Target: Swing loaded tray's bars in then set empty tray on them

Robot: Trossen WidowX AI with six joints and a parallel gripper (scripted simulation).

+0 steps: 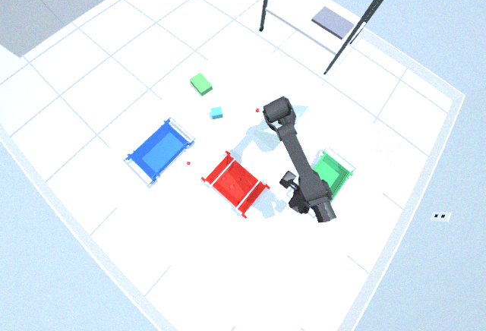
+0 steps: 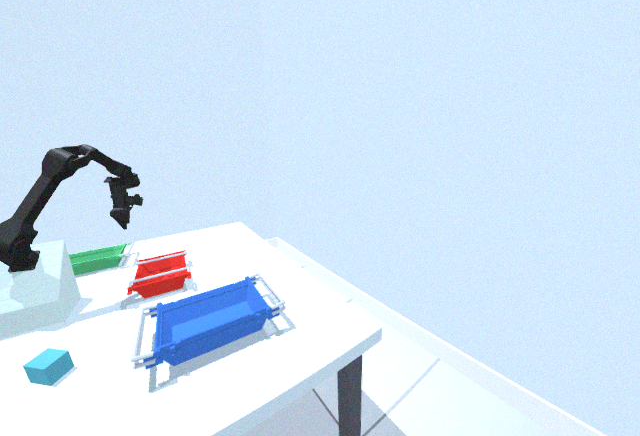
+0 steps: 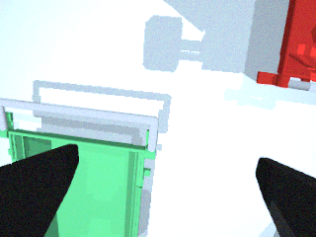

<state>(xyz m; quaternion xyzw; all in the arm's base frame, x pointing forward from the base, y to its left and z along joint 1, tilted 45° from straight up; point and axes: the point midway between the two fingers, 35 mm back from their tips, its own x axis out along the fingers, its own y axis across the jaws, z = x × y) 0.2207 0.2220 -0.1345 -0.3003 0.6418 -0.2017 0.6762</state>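
My gripper tip is 190 mm past the green tray, 140 mm above it and 90 mm to the right of it. Also, from my gripper tip: green block: 790 mm to the right, 170 mm below, 120 mm behind; then cyan block: 580 mm to the right, 170 mm below, 50 mm behind.
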